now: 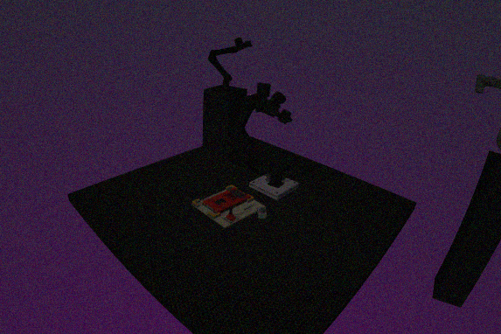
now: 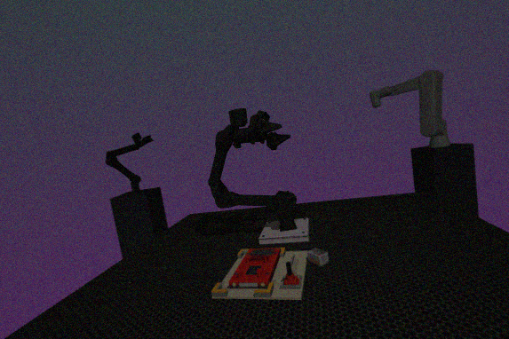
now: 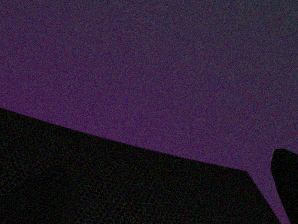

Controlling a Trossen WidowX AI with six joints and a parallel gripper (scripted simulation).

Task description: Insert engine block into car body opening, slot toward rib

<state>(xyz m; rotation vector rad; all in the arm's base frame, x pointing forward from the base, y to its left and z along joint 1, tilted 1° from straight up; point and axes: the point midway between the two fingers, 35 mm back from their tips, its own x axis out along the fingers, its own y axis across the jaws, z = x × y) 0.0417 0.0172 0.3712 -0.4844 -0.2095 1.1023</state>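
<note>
The engine block is 38 cm below my gripper tip, 19 cm ahead of it and 3 cm to the left of it.
</note>
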